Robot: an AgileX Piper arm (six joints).
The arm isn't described. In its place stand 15 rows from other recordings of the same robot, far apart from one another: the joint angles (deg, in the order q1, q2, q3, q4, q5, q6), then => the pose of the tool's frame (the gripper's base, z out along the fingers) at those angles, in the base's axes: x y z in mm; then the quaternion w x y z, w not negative.
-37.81, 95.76, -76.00, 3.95, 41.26, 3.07 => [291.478 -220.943 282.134 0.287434 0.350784 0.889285 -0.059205]
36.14, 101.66, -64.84, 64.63, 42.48, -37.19 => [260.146 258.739 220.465 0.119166 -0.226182 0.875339 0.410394]
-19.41, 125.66, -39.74, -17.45, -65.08, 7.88 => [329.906 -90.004 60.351 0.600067 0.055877 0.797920 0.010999]
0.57, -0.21, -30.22, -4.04, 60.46, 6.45 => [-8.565 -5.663 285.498 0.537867 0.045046 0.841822 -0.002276]
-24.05, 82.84, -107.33, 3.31, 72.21, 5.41 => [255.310 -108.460 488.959 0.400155 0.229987 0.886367 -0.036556]
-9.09, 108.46, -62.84, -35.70, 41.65, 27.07 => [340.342 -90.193 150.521 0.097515 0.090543 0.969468 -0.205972]
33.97, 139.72, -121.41, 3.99, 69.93, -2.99 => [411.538 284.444 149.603 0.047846 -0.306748 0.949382 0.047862]
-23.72, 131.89, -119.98, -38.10, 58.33, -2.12 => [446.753 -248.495 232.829 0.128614 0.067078 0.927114 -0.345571]
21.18, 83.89, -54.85, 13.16, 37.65, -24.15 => [265.871 116.590 247.036 0.245157 -0.305798 0.916174 0.083730]
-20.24, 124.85, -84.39, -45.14, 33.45, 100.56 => [411.193 -189.510 132.241 0.301057 0.652958 0.688498 -0.094769]
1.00, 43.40, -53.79, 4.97, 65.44, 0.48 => [115.480 9.187 363.355 0.340673 -0.000794 0.938975 0.047623]
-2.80, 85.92, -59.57, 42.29, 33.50, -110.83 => [318.385 18.265 274.370 0.388990 -0.586293 0.705841 -0.082069]
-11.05, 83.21, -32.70, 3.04, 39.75, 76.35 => [200.735 -36.056 153.871 0.025182 0.704274 0.708502 0.037264]
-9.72, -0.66, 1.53, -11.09, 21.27, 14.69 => [50.775 -15.140 172.122 0.594022 0.118836 0.793652 -0.055971]
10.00, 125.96, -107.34, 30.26, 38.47, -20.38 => [491.081 115.559 226.907 0.332148 -0.103599 0.917925 0.190682]
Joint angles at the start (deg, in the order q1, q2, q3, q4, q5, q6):
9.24, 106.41, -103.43, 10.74, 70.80, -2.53
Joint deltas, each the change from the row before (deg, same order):
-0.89, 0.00, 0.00, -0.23, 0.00, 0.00
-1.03, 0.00, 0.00, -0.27, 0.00, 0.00
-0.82, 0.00, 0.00, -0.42, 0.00, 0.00
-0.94, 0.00, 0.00, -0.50, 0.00, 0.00
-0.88, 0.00, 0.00, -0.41, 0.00, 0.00
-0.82, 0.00, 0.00, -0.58, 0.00, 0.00
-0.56, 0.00, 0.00, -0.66, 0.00, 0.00
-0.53, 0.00, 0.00, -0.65, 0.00, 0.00
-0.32, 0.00, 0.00, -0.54, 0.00, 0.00
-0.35, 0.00, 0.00, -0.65, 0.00, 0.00
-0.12, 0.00, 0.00, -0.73, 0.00, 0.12
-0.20, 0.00, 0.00, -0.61, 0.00, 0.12
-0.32, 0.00, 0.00, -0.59, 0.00, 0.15
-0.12, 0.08, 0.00, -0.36, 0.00, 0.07
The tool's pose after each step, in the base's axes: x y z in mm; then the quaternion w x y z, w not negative. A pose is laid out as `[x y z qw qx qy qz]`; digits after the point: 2 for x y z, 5 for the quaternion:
[393.02 73.53 330.39 0.17848 -0.07917 0.97567 0.09975]
[394.33 66.06 330.32 0.17951 -0.07076 0.97652 0.09583]
[395.31 59.79 330.21 0.18038 -0.06434 0.97727 0.09093]
[396.31 52.56 330.08 0.18130 -0.05700 0.97808 0.08515]
[397.12 45.86 329.99 0.18206 -0.05003 0.97873 0.08023]
[397.80 39.32 329.86 0.18276 -0.04380 0.97939 0.07394]
[398.23 34.45 329.72 0.18323 -0.03989 0.97995 0.06737]
[398.58 29.80 329.59 0.18362 -0.03622 0.98044 0.06092]
[398.78 26.77 329.50 0.18384 -0.03420 0.98078 0.05576]
[398.97 23.36 329.39 0.18404 -0.03206 0.98114 0.04959]
[399.06 21.44 329.29 0.18407 -0.03097 0.98147 0.04330]
[399.17 19.14 329.21 0.18412 -0.02903 0.98174 0.03791]
[399.29 16.02 329.15 0.18418 -0.02578 0.98201 0.03255]
[399.63 14.66 328.56 0.18351 -0.02460 0.98227 0.02937]

